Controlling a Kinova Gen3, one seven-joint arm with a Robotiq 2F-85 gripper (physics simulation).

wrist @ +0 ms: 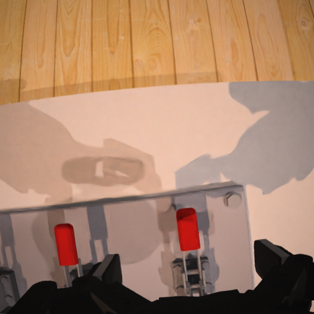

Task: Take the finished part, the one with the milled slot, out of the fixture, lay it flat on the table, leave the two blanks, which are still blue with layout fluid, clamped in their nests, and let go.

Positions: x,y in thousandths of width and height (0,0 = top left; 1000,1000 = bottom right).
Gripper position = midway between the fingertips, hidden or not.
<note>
I see my gripper (597,836), a fixture plate (457,737) and a toggle clamp (205,744).
</note>
